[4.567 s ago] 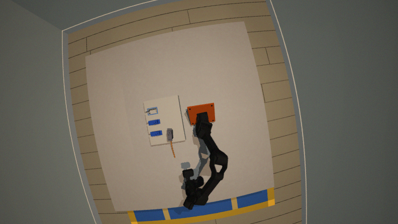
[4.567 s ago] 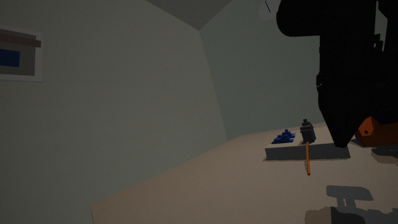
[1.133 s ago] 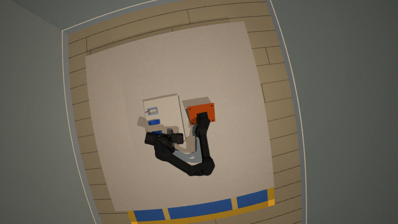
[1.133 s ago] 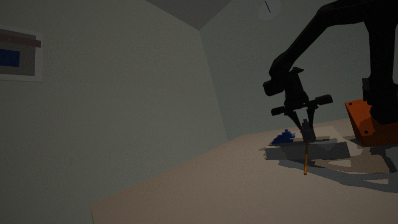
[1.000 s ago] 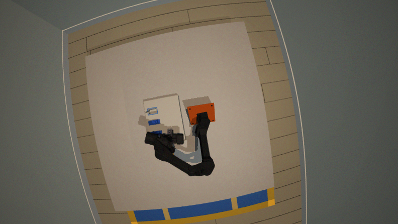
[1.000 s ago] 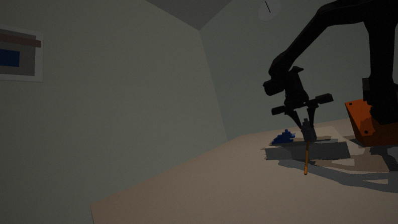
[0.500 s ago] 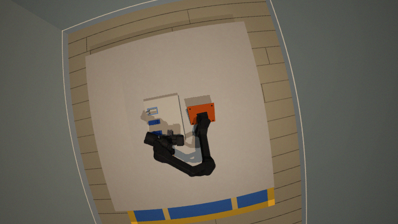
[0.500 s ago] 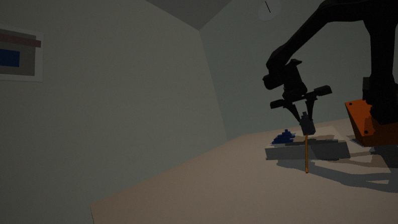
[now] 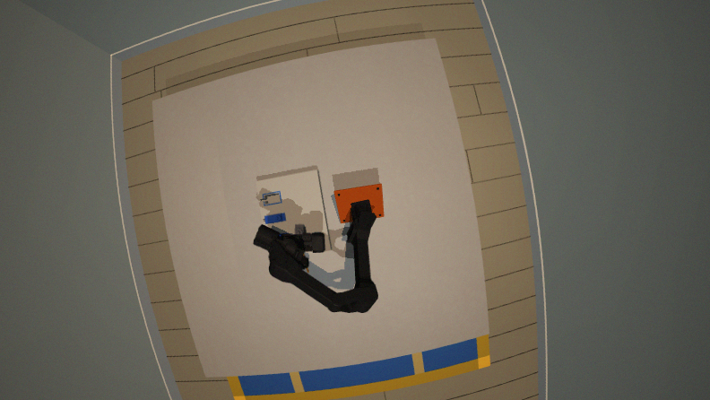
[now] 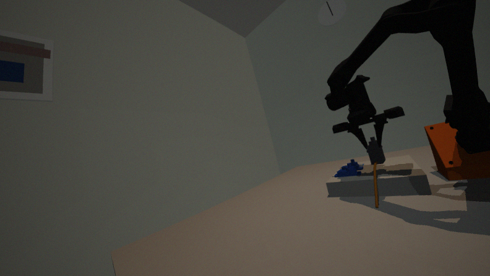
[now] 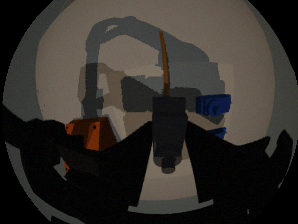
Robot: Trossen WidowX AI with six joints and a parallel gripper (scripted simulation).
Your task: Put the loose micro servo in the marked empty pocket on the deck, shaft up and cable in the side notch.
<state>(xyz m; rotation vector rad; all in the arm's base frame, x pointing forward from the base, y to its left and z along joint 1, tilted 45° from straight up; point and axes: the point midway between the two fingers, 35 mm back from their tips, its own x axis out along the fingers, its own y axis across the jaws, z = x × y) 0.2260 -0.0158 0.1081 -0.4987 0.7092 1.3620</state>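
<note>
Right now my gripper tip is 2 cm past the deck, 9 cm to the left of it and 10 cm above it.
</note>
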